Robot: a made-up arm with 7 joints. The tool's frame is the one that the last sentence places.
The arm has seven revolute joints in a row. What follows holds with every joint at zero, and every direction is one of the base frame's.
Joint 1 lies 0.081 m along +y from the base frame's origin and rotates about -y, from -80 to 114.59 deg.
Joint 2 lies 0.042 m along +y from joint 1 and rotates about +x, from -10 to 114.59 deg.
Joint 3 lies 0.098 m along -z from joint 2 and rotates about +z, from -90 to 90 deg.
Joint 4 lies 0.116 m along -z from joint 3 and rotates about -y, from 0 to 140 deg.
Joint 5 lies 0.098 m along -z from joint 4 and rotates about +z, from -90 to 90 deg.
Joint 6 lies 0.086 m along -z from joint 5 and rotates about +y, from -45 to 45 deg.
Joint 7 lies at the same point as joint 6 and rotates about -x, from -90 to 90 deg.
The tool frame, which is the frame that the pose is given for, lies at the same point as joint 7; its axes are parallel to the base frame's.
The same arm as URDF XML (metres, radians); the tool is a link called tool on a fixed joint. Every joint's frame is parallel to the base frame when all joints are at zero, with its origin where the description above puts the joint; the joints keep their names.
<robot name="arm">
  <joint name="joint 1" type="revolute">
    <parent link="base"/>
    <child link="link1"/>
    <origin xyz="0 0.081 0" rpy="0 0 0"/>
    <axis xyz="0 -1 0"/>
    <limit lower="-1.3963" upper="2"/>
  </joint>
  <joint name="joint 2" type="revolute">
    <parent link="link1"/>
    <child link="link2"/>
    <origin xyz="0 0.042 0" rpy="0 0 0"/>
    <axis xyz="1 0 0"/>
    <limit lower="-0.1745" upper="2"/>
  </joint>
  <joint name="joint 3" type="revolute">
    <parent link="link2"/>
    <child link="link3"/>
    <origin xyz="0 0 -0.098" rpy="0 0 0"/>
    <axis xyz="0 0 1"/>
    <limit lower="-1.5708" upper="1.5708"/>
  </joint>
  <joint name="joint 4" type="revolute">
    <parent link="link3"/>
    <child link="link4"/>
    <origin xyz="0 0 -0.116" rpy="0 0 0"/>
    <axis xyz="0 -1 0"/>
    <limit lower="0" upper="2.4435"/>
  </joint>
  <joint name="joint 5" type="revolute">
    <parent link="link4"/>
    <child link="link5"/>
    <origin xyz="0 0 -0.098" rpy="0 0 0"/>
    <axis xyz="0 0 1"/>
    <limit lower="-1.5708" upper="1.5708"/>
  </joint>
  <joint name="joint 6" type="revolute">
    <parent link="link5"/>
    <child link="link6"/>
    <origin xyz="0 0 -0.086" rpy="0 0 0"/>
    <axis xyz="0 1 0"/>
    <limit lower="-0.7854" upper="0.7854"/>
  </joint>
  <joint name="joint 7" type="revolute">
    <parent link="link6"/>
    <child link="link7"/>
    <origin xyz="0 0 0" rpy="0 0 0"/>
    <axis xyz="-1 0 0"/>
    <limit lower="-1.5708" upper="1.5708"/>
  </joint>
  <joint name="tool_fixed" type="fixed">
    <parent link="link7"/>
    <child link="tool"/>
    <origin xyz="0 0 0" rpy="0 0 0"/>
  </joint>
  <link name="base"/>
  <link name="link1"/>
  <link name="link2"/>
  <link name="link3"/>
  <link name="link4"/>
  <link name="link5"/>
  <link name="link6"/>
  <link name="link7"/>
  <link name="tool"/>
</robot>

